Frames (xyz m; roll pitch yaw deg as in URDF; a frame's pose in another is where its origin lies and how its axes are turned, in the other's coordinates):
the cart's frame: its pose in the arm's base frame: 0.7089 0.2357 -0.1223 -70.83 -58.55 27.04
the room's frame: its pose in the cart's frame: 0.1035 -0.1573 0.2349 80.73 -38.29 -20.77
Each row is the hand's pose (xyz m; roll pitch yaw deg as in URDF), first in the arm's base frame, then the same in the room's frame.
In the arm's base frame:
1: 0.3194 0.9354 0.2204 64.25 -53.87 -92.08
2: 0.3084 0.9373 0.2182 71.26 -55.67 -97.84
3: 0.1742 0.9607 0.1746 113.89 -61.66 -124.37
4: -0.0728 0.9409 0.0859 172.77 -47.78 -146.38
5: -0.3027 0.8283 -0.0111 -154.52 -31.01 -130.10
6: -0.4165 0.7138 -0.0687 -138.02 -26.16 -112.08
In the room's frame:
1: 0.4283 0.4496 -0.2050 -56.45 -25.82 -59.85
2: 0.4299 0.4581 -0.1976 -55.83 -27.58 -56.11
3: 0.4340 0.5698 -0.1083 -44.20 -31.29 -39.51
4: 0.4071 0.7371 0.0931 -12.12 -46.76 -25.99
5: 0.3286 0.8364 0.3358 52.82 -60.96 -52.54
6: 0.2560 0.8507 0.4904 101.28 -53.41 -80.02

